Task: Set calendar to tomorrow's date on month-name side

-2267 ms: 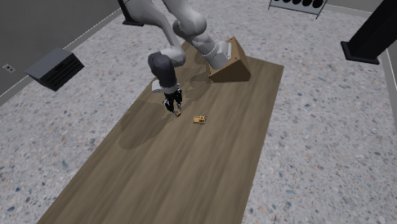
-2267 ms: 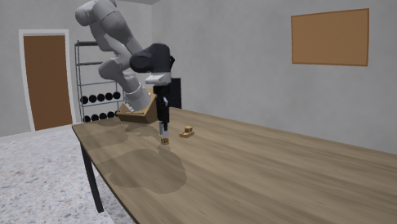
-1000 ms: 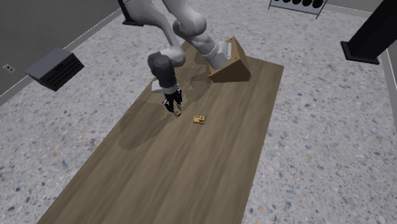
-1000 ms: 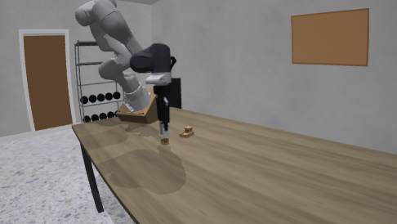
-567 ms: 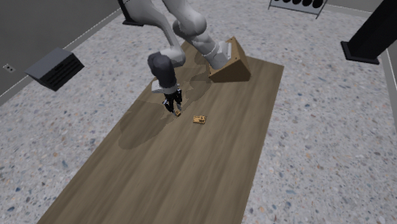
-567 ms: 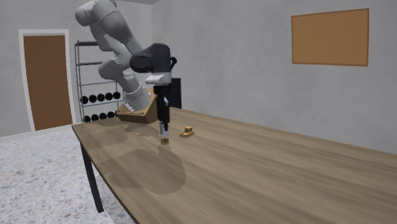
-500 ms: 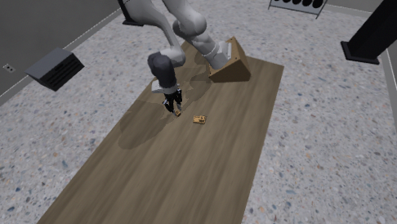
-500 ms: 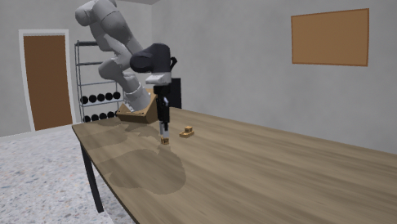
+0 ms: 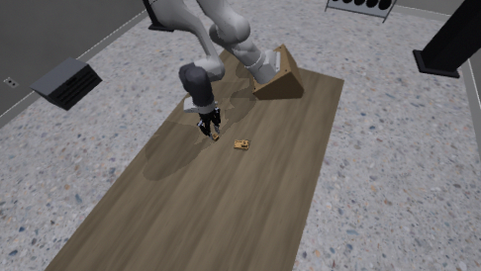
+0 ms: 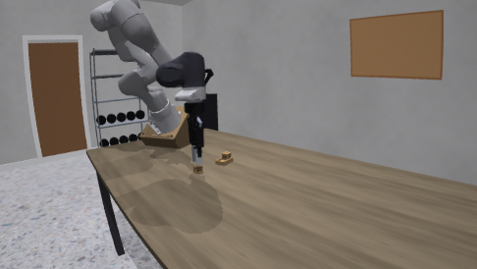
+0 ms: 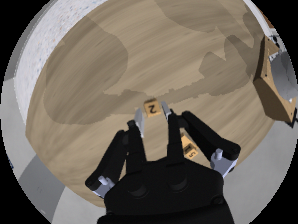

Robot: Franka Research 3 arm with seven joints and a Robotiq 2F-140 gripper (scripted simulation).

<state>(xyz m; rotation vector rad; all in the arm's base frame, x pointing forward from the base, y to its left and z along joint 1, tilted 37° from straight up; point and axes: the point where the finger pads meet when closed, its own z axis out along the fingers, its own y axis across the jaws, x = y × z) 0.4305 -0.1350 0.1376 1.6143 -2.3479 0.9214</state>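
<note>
Now: hand 60 mm above the cube. Round my hand: tray 150 mm to the left, 60 mm below.
</note>
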